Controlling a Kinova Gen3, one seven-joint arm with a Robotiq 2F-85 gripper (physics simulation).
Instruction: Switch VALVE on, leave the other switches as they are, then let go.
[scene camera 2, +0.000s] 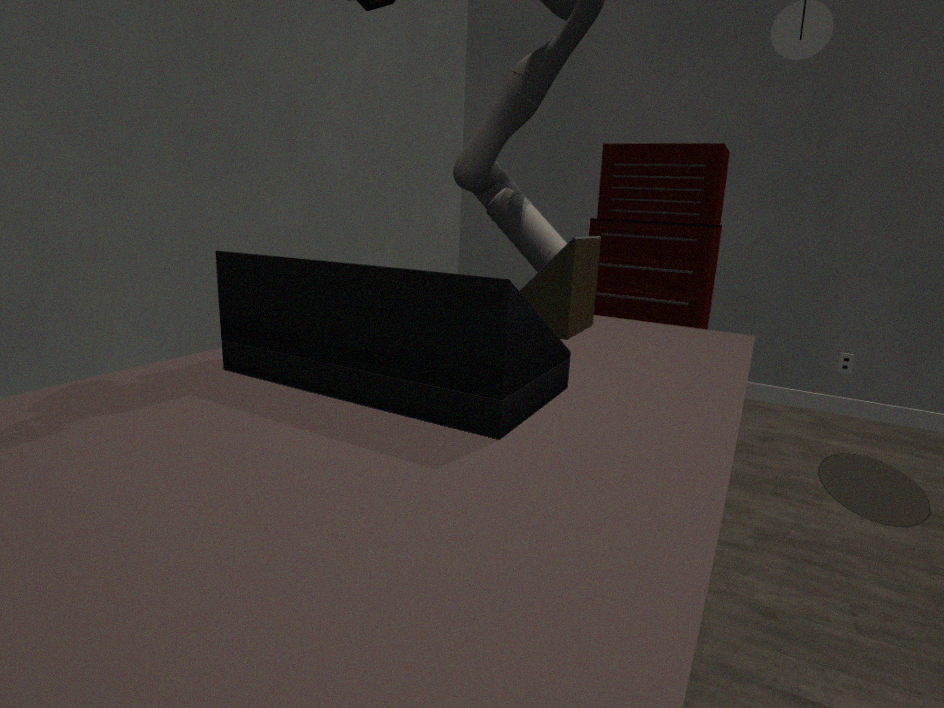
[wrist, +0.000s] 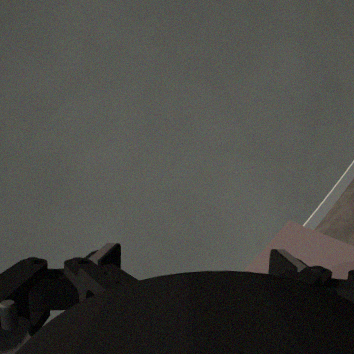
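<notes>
A black console box with a sloped side stands on the pinkish table. Its back and one end face scene camera 2; the VALVE switch and the other switches do not show in either view. My gripper is open and empty in the wrist view, its two fingers wide apart in front of the grey wall. In scene camera 2 a small dark part of it shows at the top edge, high above the console; its fingertips cannot be made out there.
My arm rises from a wooden wedge-shaped mount behind the console. A red tool cabinet stands behind the table. A table corner shows at the lower right of the wrist view, beside the white baseboard.
</notes>
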